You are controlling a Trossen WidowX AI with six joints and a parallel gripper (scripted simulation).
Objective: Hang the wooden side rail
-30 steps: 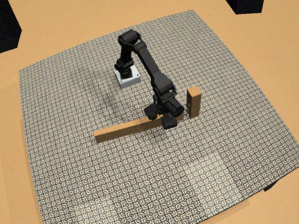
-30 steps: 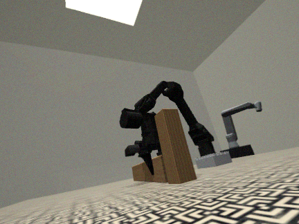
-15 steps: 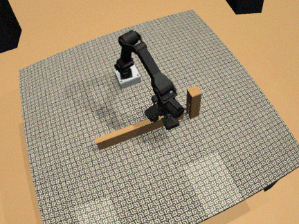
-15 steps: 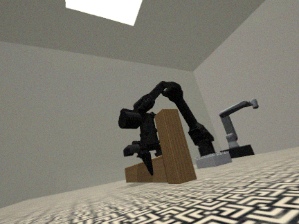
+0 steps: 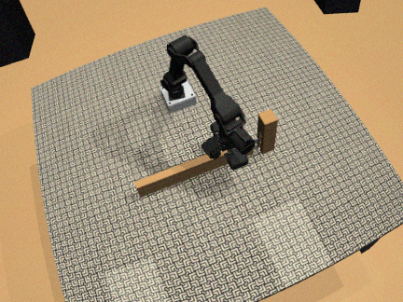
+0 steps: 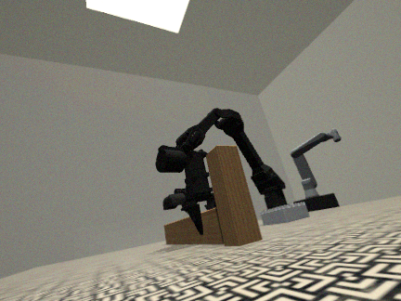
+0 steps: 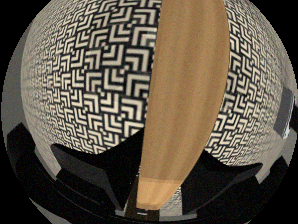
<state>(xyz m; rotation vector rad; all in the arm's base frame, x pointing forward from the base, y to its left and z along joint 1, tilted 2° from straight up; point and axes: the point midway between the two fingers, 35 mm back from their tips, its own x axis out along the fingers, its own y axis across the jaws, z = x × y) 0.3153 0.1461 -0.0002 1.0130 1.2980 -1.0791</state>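
The headboard post lies 30 mm behind my gripper tip, 140 mm to the left of it and 60 mm above it.
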